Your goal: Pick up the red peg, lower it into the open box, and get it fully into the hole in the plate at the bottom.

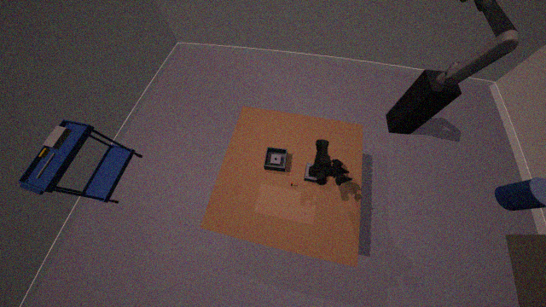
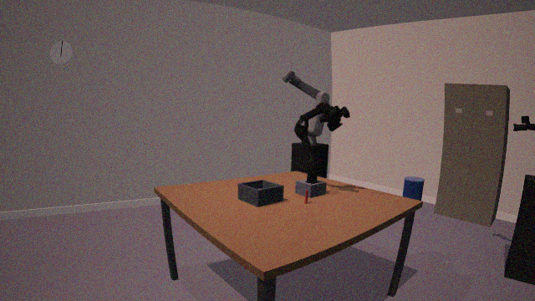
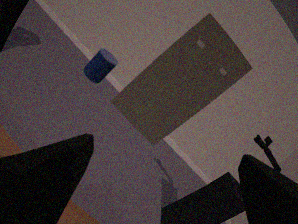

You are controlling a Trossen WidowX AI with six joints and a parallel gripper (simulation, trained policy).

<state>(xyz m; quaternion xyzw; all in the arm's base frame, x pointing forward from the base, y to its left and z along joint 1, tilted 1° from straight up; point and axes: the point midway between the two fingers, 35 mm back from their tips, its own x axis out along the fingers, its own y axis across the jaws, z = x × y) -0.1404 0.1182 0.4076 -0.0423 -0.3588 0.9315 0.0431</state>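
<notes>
My gripper tip is 45 cm above the red peg, 35 cm short of it and 2 cm to the left of it. The rest, counted from my gripper tip: dark grey box: 51 cm ahead, 46 cm below, 24 cm to the right.
</notes>
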